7 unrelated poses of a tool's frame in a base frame.
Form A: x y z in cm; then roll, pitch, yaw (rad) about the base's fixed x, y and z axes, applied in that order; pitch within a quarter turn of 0, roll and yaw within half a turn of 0.
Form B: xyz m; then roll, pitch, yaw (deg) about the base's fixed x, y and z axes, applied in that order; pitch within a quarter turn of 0, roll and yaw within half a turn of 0. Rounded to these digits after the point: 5 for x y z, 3 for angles.
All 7 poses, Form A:
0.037 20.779 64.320 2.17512 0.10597 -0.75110
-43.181 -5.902 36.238 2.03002 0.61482 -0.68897
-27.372 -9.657 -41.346 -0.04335 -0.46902 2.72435
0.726 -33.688 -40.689 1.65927 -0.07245 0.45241
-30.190 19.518 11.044 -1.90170 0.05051 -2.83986
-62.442 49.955 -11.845 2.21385 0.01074 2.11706
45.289 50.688 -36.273 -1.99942 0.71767 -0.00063
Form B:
0.00037 0.20779 0.64320 124.625 6.072 -43.035
-0.43181 -0.05902 0.36238 116.312 35.227 -39.475
-0.27372 -0.09657 -0.41346 -2.484 -26.873 156.094
0.00726 -0.33688 -0.40689 95.069 -4.151 25.921
-0.30190 0.19518 0.11044 -108.959 2.894 -162.712
-0.62442 0.49955 -0.11845 126.844 0.615 121.299
0.45289 0.50688 -0.36273 -114.558 41.119 -0.036

